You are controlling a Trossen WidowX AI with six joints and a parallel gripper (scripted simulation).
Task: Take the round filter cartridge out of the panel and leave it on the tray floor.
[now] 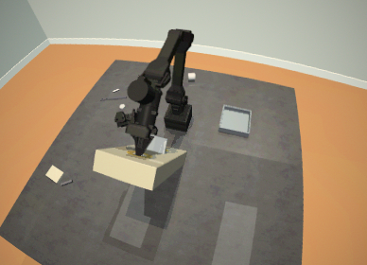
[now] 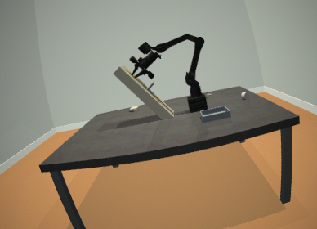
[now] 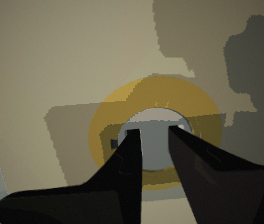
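My gripper tip is 10 mm short of the round grey filter cartridge and 10 mm above it. From my gripper tip the other things lie so: grey tray (430 mm behind, 290 mm to the left, 270 mm below); then cream block (500 mm to the right, 270 mm below, 100 mm ahead).
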